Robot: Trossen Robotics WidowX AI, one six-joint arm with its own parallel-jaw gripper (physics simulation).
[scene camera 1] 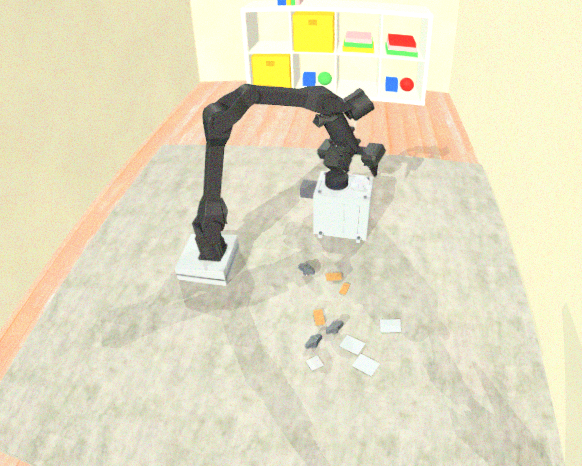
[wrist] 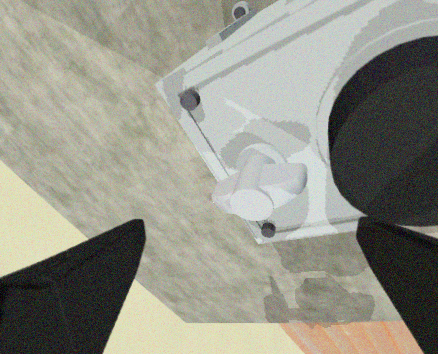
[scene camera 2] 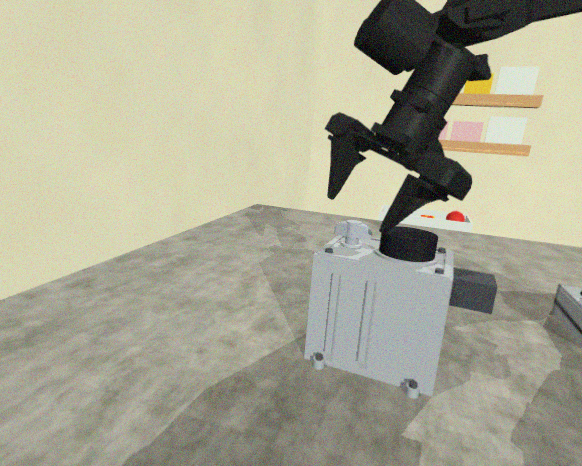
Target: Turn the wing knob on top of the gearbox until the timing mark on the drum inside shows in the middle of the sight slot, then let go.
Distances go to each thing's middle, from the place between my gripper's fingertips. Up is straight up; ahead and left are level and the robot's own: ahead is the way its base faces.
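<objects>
Grey wing knob [wrist: 264, 181], 4 cm below my hand.
</objects>
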